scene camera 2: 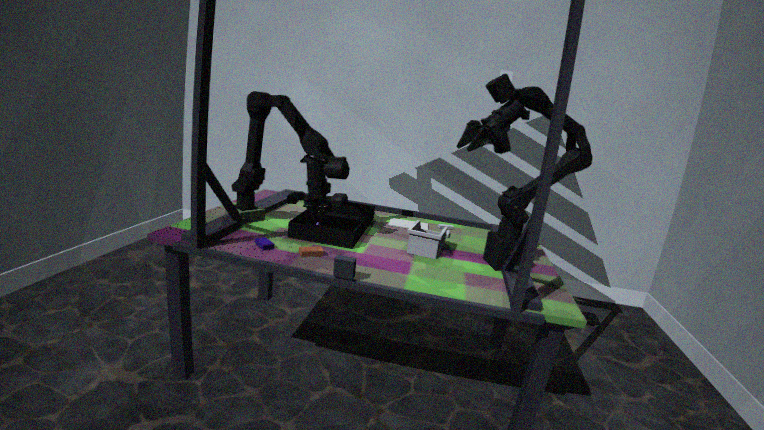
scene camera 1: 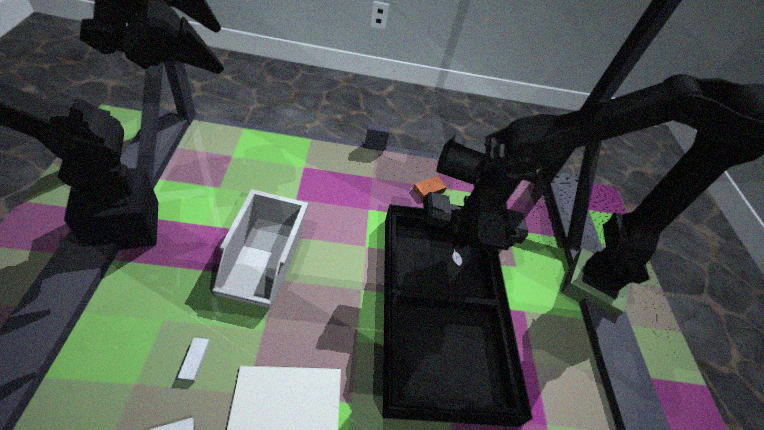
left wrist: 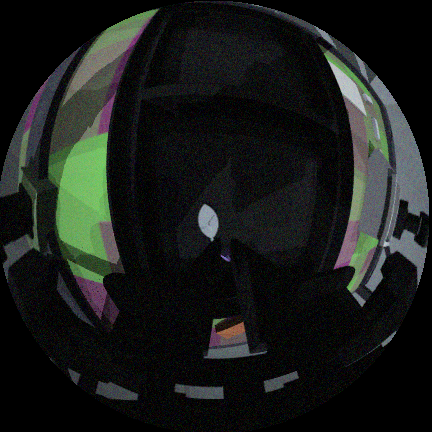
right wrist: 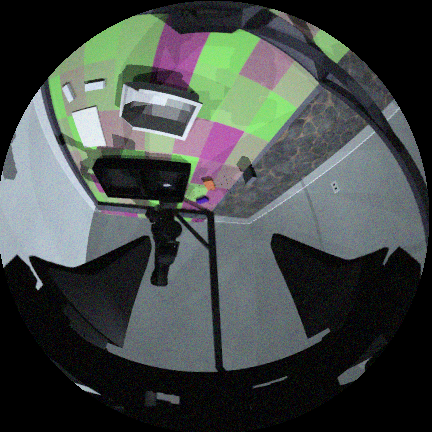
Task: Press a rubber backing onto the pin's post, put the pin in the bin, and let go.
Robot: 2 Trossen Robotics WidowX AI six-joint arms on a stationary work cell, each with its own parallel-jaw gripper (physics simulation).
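Where they show: left gripper, fingertip midpoint: [scene camera 2: 318, 224] [scene camera 1: 456, 246] [left wrist: 224, 243] [right wrist: 167, 189]; right gripper, fingertip midpoint: [scene camera 2: 462, 148] [scene camera 1: 220, 49] [right wrist: 211, 241]; left arm's base, link origin: [scene camera 2: 245, 207] [scene camera 1: 602, 278] [left wrist: 24, 210]; right arm's base, link origin: [scene camera 2: 509, 237] [scene camera 1: 107, 191] [left wrist: 404, 219].
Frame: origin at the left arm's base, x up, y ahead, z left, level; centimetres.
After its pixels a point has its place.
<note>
The pin [scene camera 1: 457, 258] @[x -3.1, y 25.1, z 10.9 cm] [left wrist: 208, 221] @[x -3.2, y 25.2, z 10.9 cm] [right wrist: 166, 184] @[x -3.2, y 25.3, z 10.9 cm] is a small white leaf-shaped piece lying on the floor of the black tray [scene camera 1: 389, 299] @[x 1.2, y 31.2, z 29.0 cm] [scene camera 2: 329, 232] @[x 0.1, y 35.0, z 7.3 cm] [left wrist: 120, 160] @[x -0.2, y 16.9, z 12.5 cm]. My left gripper [left wrist: 224, 243] @[x -0.2, y 26.4, z 10.7 cm] [scene camera 2: 317, 219] @[x -0.2, y 26.4, z 10.7 cm] reaches down into the tray right beside the pin. It is shut on a tiny purple rubber backing [left wrist: 225, 257] @[x 0.6, y 26.6, z 10.1 cm] at its fingertips. The grey-white bin [scene camera 1: 291, 243] @[x 3.8, y 49.6, z 31.2 cm] [scene camera 2: 423, 247] @[x -0.9, y 57.9, z 25.0 cm] [right wrist: 128, 96] @[x -2.4, y 52.1, z 40.8 cm] stands open on the mat, well apart from the tray. My right gripper [scene camera 2: 467, 138] @[x 30.4, y 64.2, z 27.0 cm] [right wrist: 211, 241] @[x 30.4, y 64.2, z 27.0 cm] is open and empty, raised high above the table.
An orange block [scene camera 1: 429, 186] @[x -2.2, y 38.2, z -2.1 cm] [scene camera 2: 311, 251] @[x -2.3, y 39.4, z -3.7 cm] lies just beyond the tray's far end. A dark cube [scene camera 1: 377, 138] @[x -0.2, y 54.4, z -5.8 cm] [scene camera 2: 344, 267] @[x -0.3, y 55.7, z -7.7 cm] stands at the table edge, and a blue block [scene camera 2: 264, 243] @[x -2.4, y 27.6, z -11.1 cm] lies near it. A white sheet [scene camera 1: 284, 398] @[x -3.3, y 36.4, z 49.3 cm] and a small white bar [scene camera 1: 193, 358] @[x -2.6, y 50.7, z 52.2 cm] lie below the bin. Frame posts stand at the corners.
</note>
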